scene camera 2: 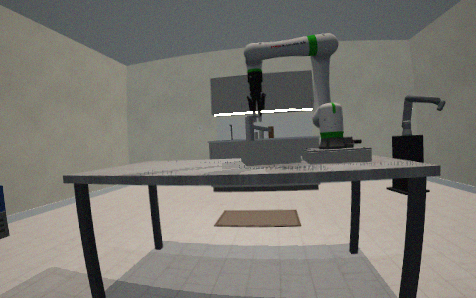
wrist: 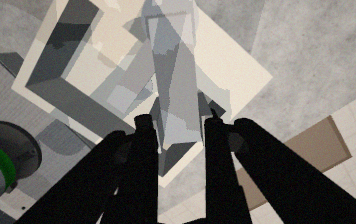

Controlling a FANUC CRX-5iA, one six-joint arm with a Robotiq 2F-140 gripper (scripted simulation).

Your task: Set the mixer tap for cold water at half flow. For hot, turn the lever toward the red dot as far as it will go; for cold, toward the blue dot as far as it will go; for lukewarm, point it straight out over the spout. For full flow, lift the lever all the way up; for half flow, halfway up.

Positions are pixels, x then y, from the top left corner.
Labels:
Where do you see a sink basin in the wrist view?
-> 75,61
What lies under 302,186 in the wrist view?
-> My gripper.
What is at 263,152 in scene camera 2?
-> A sink basin.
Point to a grey tap lever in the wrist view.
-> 171,37

